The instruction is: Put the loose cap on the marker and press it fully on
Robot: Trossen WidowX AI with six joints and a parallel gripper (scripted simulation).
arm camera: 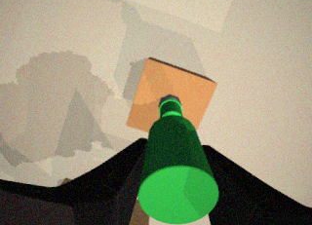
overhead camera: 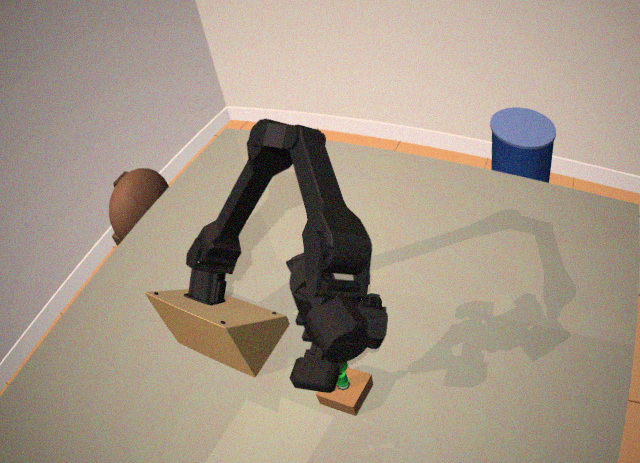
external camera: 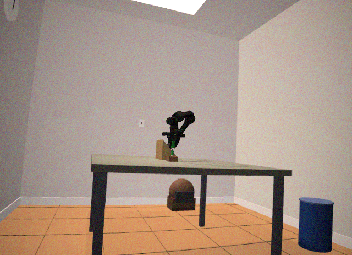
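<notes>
The holder block is 10 cm below my gripper tip. Round my gripper tip: green cap 1 cm above.
</notes>
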